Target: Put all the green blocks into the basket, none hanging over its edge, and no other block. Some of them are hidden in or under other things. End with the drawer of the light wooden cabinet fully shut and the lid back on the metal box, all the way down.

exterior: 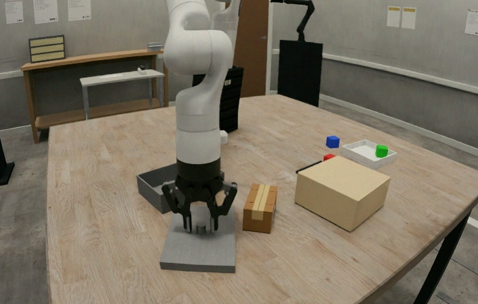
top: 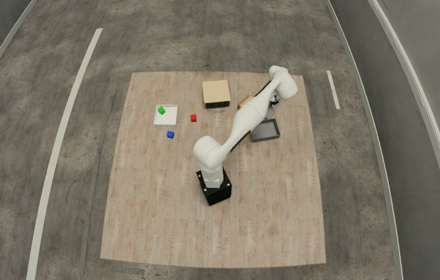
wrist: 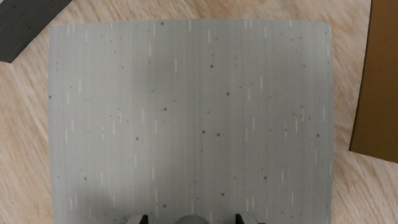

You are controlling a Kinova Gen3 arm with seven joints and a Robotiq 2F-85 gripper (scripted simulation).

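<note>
The lid is 3 cm below my hand. From my hand the other things lie so: small cardboard box (1 cm behind, 14 cm to the left); then grey metal box (20 cm behind, 3 cm to the left, 1 cm below); then drawer (2 cm ahead, 34 cm to the left).
</note>
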